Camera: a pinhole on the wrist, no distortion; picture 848 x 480 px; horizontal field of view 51.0 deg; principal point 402.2 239.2 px. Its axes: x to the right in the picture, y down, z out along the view. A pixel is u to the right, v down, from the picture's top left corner.
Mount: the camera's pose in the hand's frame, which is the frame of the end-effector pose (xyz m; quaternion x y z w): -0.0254 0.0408 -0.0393 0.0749 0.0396 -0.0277 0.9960
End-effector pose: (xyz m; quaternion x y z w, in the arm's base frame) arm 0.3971 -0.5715 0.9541 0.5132 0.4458 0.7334 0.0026
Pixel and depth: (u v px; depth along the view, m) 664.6 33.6 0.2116
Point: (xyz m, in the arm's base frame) 0.4727 -0.4208 0.9752
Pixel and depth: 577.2 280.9 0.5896
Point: 0.7255 -0.1434 1.0791
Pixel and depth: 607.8 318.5 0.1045
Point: 0.4564 -0.5471 0.9858
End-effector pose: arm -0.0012 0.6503 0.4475 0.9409 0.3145 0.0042 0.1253
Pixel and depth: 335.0 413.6 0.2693
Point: 0.0328 0.5411 0.2336
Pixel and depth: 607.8 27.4 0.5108
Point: 0.0392 0.7467 -0.0227
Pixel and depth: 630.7 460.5 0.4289
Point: 0.1760 0.5738 0.0791
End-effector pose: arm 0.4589 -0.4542 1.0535 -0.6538 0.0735 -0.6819 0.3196
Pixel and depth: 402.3 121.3 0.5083
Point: 0.8486 -0.2346 1.1746
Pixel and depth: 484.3 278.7 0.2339
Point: 0.6440 -0.4125 1.0836
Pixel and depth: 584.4 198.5 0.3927
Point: 0.7678 -0.3591 1.1899
